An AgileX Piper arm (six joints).
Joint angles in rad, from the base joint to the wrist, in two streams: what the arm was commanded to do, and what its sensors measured. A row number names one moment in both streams.
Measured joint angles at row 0:
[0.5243 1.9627 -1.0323 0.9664 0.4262 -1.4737]
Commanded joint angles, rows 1 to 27:
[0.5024 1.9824 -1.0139 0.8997 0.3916 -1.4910]
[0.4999 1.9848 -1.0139 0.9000 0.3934 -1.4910]
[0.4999 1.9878 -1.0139 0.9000 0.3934 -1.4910]
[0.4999 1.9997 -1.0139 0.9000 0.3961 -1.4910]
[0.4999 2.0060 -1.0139 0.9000 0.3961 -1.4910]
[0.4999 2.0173 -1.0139 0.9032 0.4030 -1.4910]
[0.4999 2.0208 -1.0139 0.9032 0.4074 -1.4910]
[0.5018 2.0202 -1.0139 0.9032 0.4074 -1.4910]
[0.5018 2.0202 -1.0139 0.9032 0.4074 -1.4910]
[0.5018 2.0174 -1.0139 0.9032 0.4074 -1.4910]
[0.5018 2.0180 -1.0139 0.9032 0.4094 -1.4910]
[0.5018 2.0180 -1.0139 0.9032 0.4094 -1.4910]
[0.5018 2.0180 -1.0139 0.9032 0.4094 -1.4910]
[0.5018 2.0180 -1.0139 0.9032 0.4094 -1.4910]
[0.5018 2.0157 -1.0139 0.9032 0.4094 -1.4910]
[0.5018 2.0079 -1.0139 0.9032 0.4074 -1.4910]
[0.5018 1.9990 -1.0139 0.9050 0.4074 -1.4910]
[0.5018 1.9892 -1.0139 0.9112 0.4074 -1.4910]
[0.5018 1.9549 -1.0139 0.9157 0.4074 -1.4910]
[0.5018 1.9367 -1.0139 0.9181 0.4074 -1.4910]
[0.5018 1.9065 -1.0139 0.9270 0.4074 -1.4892]
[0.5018 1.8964 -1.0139 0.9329 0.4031 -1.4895]
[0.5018 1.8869 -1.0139 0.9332 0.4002 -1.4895]
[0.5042 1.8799 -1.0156 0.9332 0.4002 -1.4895]
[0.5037 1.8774 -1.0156 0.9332 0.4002 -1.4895]
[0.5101 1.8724 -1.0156 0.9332 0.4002 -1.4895]
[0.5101 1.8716 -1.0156 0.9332 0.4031 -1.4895]
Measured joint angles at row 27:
[0.5073 1.8865 -1.0194 0.9373 0.4045 -1.4791]
